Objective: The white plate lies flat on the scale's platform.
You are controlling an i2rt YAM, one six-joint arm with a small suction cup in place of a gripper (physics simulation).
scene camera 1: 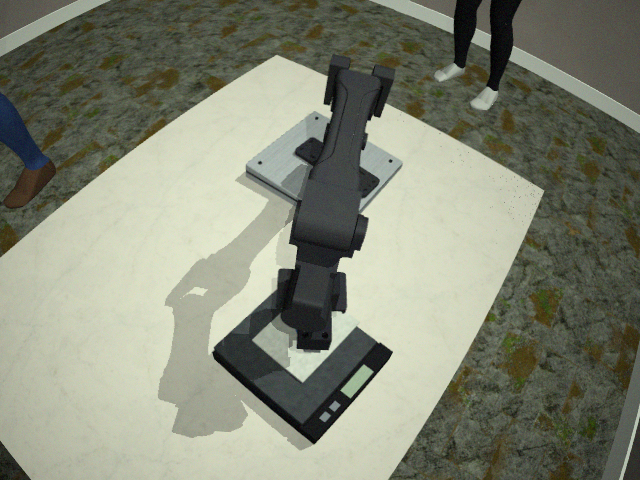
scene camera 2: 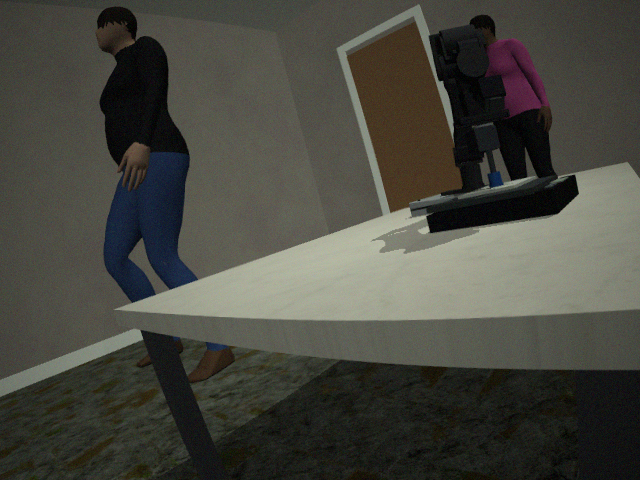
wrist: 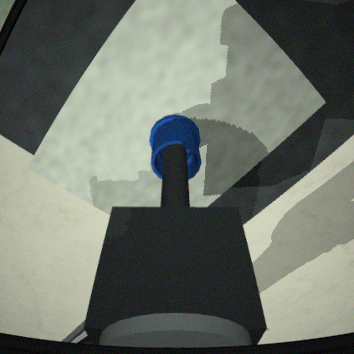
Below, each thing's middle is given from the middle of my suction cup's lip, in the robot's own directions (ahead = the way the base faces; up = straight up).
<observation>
Right now the white plate point(scene camera 1: 278, 340) is 10 mm below my suction cup. From my suction cup the other things lie so: scale point(scene camera 1: 312, 407) 30 mm ahead, 20 mm to the left, 40 mm below.
</observation>
